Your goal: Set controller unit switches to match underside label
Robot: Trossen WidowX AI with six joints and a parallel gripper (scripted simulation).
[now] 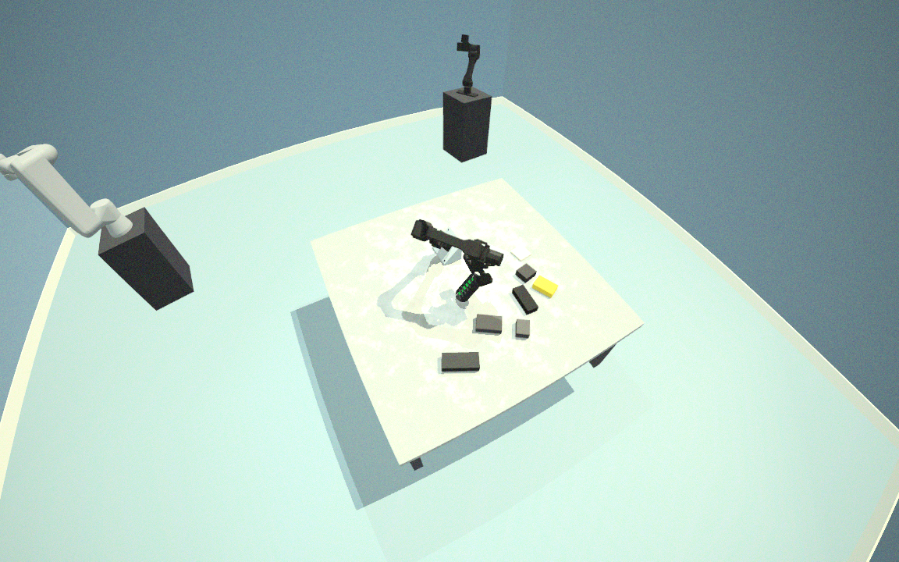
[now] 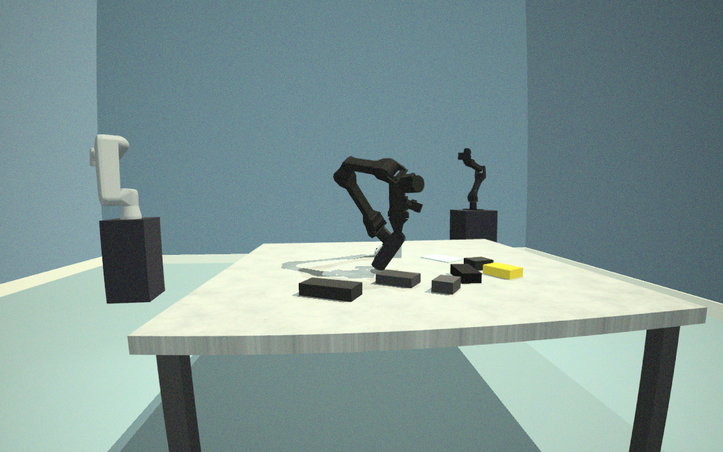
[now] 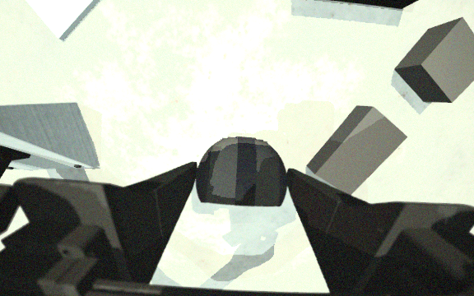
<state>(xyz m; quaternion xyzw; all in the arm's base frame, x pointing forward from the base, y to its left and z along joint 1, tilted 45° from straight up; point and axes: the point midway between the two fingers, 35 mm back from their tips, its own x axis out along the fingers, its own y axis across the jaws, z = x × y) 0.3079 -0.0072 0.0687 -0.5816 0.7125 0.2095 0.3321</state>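
Now: gripper tip 170 mm short of the flat grey block, 100 mm above it and 50 mm to the left of it. Round my gripper tip: yellow block (310 mm to the left, 170 mm ahead, 100 mm below); then small grey cube (280 mm ahead, 100 mm below, 60 mm to the left); then long dark block (270 mm to the right, 250 mm ahead, 100 mm below).
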